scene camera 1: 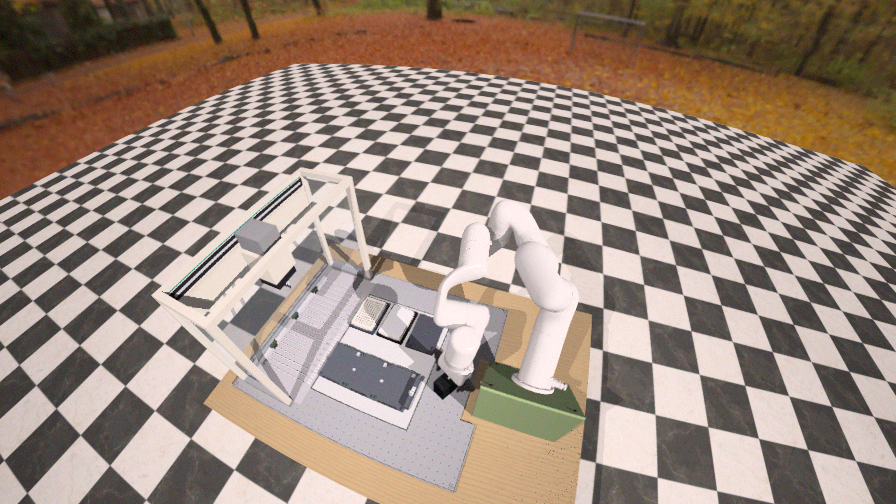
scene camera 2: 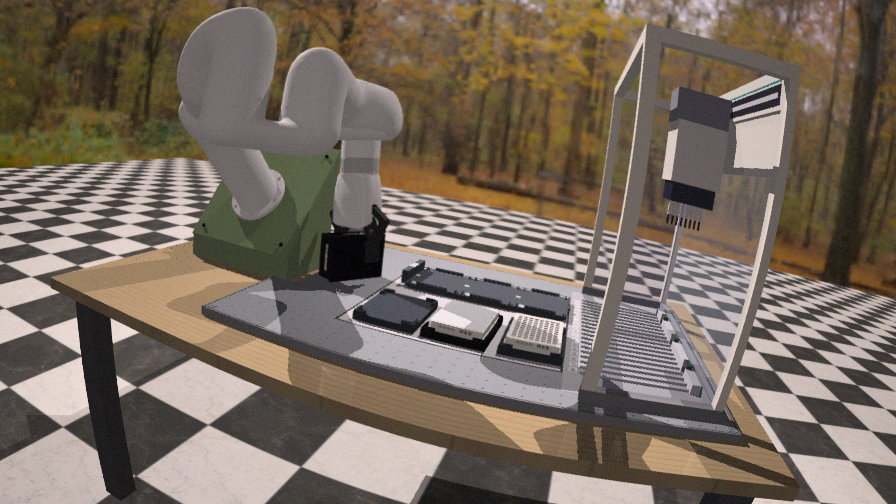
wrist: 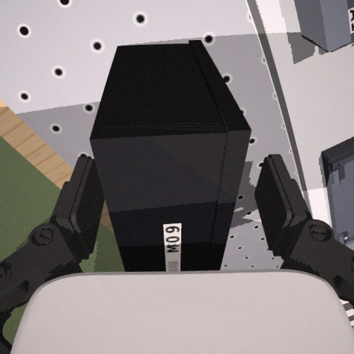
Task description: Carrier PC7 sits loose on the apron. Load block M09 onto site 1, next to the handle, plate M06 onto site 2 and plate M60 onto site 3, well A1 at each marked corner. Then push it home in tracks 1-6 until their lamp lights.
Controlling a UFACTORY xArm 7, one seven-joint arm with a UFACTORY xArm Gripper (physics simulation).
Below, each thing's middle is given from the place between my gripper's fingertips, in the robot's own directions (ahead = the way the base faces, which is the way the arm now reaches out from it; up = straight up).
My hand is 240 mm short of the dark carrier [scene camera 2: 447, 283], 110 mm to the right of it and 20 mm above it.
